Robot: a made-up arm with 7 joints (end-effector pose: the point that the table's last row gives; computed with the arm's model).
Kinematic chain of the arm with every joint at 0, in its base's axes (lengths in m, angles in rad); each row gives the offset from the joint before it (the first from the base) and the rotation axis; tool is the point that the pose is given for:
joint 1: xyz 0 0 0.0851 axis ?
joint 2: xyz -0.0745 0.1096 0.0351 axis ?
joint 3: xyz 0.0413 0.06 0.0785 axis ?
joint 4: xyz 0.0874 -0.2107 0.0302 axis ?
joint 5: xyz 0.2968 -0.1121 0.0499 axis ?
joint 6: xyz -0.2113 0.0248 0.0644 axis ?
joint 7: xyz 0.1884 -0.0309 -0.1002 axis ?
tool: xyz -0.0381 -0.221 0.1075
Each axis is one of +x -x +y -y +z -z.
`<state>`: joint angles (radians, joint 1 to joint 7).
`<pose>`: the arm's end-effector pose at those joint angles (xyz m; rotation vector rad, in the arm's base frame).
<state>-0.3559 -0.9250 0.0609 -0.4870 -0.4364 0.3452 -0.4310</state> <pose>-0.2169 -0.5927 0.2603 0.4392 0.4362 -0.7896</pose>
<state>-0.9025 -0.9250 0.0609 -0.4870 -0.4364 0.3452 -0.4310</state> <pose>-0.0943 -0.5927 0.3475 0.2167 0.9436 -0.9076</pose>
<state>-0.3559 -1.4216 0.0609 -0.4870 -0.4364 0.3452 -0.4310</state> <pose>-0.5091 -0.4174 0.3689 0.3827 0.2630 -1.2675</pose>
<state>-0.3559 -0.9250 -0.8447 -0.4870 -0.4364 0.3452 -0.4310</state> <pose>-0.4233 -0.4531 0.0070 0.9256 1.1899 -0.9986</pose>
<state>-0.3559 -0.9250 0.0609 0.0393 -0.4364 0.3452 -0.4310</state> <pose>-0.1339 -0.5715 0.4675 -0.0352 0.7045 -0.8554</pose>
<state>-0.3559 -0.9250 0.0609 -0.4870 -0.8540 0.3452 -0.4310</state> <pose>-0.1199 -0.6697 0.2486 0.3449 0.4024 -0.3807</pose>
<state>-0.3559 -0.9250 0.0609 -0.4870 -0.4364 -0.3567 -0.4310</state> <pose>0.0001 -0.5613 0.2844 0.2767 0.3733 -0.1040</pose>
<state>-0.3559 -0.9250 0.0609 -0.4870 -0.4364 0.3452 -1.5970</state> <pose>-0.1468 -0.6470 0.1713 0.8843 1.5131 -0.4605</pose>
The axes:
joint 1: -y
joint 2: +z
joint 3: -y
joint 4: -x
joint 5: -z
joint 6: -z
joint 7: -y

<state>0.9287 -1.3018 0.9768 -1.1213 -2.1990 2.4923 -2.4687</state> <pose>-0.4247 -0.8413 0.1461 0.6823 0.1556 0.5444</pose>
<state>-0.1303 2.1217 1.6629 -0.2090 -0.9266 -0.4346 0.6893</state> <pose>0.3657 0.2643 0.6516 -1.4617 1.4888 -1.1814</pose>
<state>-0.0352 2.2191 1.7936 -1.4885 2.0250 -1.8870 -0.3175</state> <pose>0.1519 0.3363 0.8632 -1.6123 -0.3509 -2.0535</pose>
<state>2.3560 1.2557 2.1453 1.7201 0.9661 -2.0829 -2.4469</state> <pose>-0.5960 -0.1040 -0.3762 0.4591 -1.2253 -0.5349</pose>
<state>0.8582 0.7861 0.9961 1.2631 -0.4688 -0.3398 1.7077</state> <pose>-0.3919 -0.0715 0.6036 0.9927 2.2103 -1.4186</pose>
